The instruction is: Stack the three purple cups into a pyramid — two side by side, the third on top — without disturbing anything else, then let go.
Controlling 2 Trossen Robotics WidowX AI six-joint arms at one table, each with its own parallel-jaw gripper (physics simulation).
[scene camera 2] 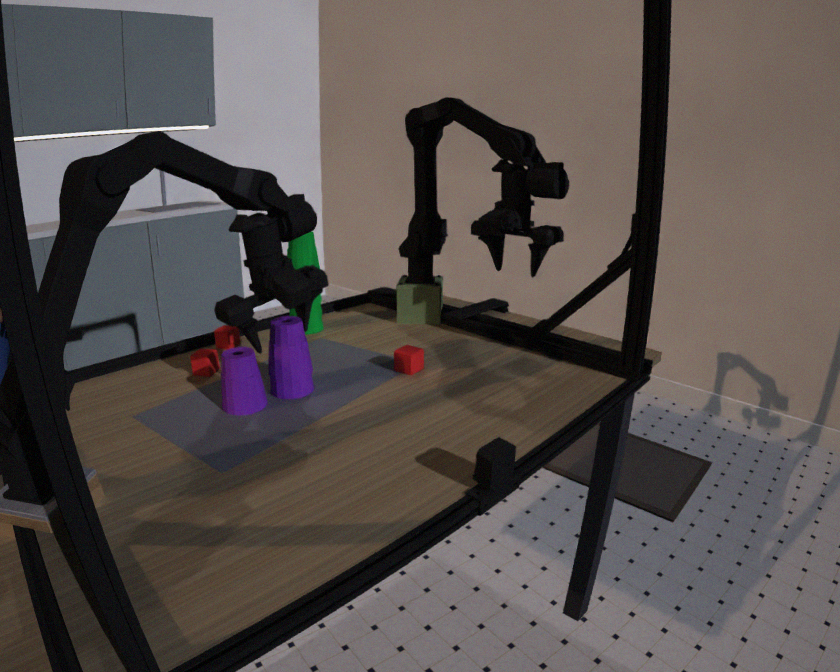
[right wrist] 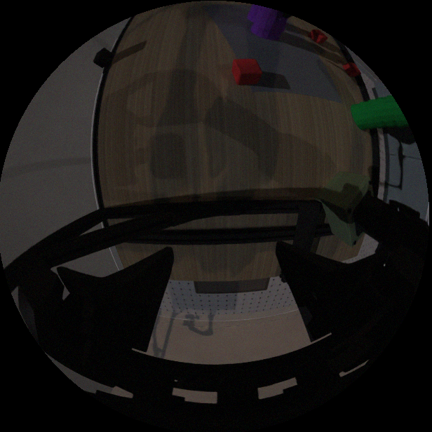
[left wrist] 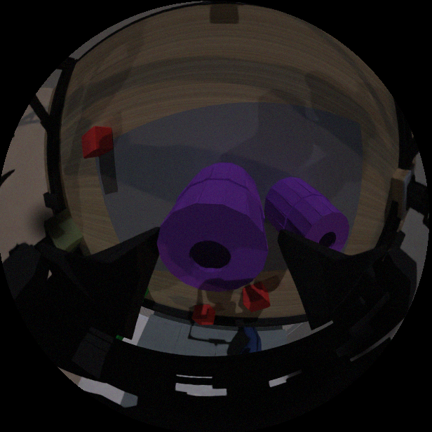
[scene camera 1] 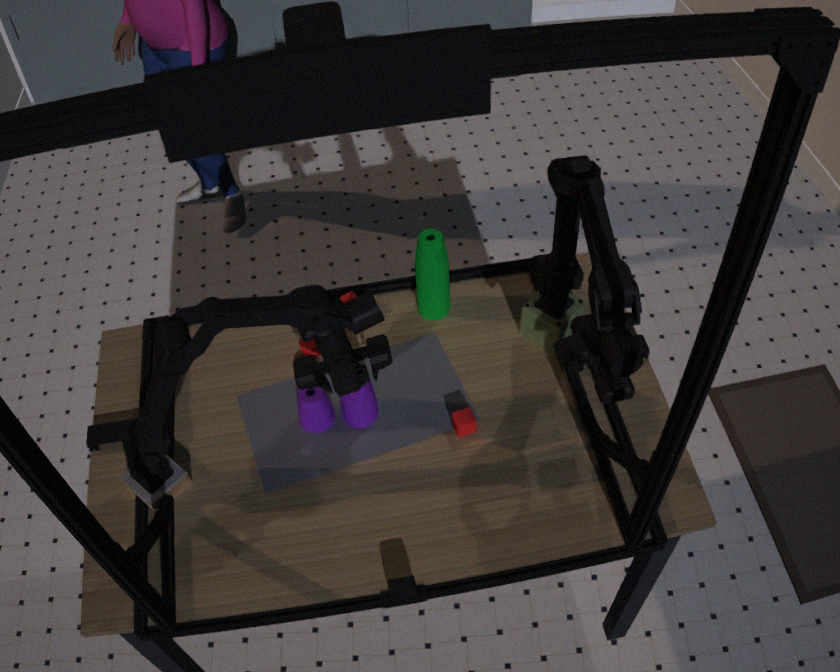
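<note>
A tall purple stack stands upright on the grey mat; its seam looks like one cup nested over another. A single purple cup stands upright beside it, a small gap between them. My left gripper is open, its fingertips on either side of the stack's upper part, one tip in the gap between the tops. It holds nothing. My right gripper is open and empty, high above the table's right side.
One red block sits at the mat's right edge. Two more red blocks lie behind the cups. A green bottle stands at the back. A black frame surrounds the table.
</note>
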